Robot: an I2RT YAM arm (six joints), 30 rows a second.
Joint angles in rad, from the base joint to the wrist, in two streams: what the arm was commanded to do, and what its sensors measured. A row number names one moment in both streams.
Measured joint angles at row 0:
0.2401 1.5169 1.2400 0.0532 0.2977 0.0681
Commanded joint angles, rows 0 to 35:
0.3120 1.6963 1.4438 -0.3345 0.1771 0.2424
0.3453 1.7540 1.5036 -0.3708 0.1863 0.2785
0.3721 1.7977 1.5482 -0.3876 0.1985 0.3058
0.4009 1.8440 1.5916 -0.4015 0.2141 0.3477
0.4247 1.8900 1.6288 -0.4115 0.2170 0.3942
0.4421 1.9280 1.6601 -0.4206 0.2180 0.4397
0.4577 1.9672 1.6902 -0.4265 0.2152 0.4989
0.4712 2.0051 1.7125 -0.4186 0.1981 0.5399
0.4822 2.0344 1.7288 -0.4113 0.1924 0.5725
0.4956 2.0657 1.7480 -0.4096 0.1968 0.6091
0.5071 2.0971 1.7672 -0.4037 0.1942 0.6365
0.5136 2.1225 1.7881 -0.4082 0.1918 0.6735
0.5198 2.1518 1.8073 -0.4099 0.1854 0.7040
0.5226 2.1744 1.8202 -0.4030 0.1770 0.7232
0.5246 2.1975 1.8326 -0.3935 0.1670 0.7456
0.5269 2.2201 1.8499 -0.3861 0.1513 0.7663
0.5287 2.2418 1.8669 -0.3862 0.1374 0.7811
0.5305 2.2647 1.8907 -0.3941 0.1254 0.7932
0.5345 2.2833 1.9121 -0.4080 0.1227 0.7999
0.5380 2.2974 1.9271 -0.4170 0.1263 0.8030
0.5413 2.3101 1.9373 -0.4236 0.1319 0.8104
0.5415 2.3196 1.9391 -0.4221 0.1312 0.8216
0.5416 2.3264 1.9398 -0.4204 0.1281 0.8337
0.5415 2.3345 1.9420 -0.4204 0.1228 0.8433
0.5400 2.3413 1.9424 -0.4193 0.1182 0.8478
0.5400 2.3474 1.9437 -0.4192 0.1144 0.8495
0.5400 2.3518 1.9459 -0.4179 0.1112 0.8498
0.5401 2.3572 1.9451 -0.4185 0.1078 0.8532
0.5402 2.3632 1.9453 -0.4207 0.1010 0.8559
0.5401 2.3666 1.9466 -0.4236 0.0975 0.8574
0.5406 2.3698 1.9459 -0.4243 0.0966 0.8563
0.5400 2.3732 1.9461 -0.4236 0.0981 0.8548
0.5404 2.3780 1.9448 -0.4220 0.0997 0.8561
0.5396 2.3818 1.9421 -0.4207 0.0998 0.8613
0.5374 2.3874 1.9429 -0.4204 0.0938 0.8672
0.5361 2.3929 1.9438 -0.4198 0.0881 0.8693
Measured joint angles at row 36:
0.5320 2.3478 1.9224 -0.3981 0.1032 0.8547
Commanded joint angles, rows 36 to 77:
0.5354 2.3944 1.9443 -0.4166 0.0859 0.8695
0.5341 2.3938 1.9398 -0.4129 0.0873 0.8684
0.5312 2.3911 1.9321 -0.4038 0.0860 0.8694
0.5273 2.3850 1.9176 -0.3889 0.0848 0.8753
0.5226 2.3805 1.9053 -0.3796 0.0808 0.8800
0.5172 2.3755 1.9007 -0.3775 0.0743 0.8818
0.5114 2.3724 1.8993 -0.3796 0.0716 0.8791
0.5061 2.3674 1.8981 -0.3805 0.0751 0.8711
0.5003 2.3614 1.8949 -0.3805 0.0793 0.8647
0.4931 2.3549 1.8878 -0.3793 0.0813 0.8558
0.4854 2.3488 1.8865 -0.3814 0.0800 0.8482
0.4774 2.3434 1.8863 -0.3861 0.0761 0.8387
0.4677 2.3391 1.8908 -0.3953 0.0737 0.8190
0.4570 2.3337 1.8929 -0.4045 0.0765 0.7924
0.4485 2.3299 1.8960 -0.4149 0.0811 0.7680
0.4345 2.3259 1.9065 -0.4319 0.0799 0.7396
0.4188 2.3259 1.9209 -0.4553 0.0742 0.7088
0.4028 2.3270 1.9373 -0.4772 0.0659 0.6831
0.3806 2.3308 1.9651 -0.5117 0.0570 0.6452
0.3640 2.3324 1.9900 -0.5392 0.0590 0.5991
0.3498 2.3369 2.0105 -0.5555 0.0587 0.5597
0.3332 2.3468 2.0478 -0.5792 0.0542 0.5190
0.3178 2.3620 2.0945 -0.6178 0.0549 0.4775
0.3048 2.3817 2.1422 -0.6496 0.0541 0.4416
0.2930 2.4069 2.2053 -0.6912 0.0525 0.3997
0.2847 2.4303 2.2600 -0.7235 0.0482 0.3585
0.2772 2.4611 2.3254 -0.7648 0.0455 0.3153
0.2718 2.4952 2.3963 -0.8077 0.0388 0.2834
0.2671 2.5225 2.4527 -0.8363 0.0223 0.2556
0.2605 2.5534 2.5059 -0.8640 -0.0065 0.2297
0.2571 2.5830 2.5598 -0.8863 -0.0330 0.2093
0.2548 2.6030 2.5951 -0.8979 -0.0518 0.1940
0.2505 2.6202 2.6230 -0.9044 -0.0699 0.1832
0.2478 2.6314 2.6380 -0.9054 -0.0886 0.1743
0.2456 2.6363 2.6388 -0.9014 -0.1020 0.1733
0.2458 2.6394 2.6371 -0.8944 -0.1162 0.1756
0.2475 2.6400 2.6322 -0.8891 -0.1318 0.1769
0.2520 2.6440 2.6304 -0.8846 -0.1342 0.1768
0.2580 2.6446 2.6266 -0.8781 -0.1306 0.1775
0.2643 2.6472 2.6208 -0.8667 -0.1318 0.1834
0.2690 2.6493 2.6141 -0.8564 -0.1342 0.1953
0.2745 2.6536 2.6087 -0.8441 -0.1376 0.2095
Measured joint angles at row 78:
0.2554 2.6362 2.6041 -0.8543 -0.0860 0.1982
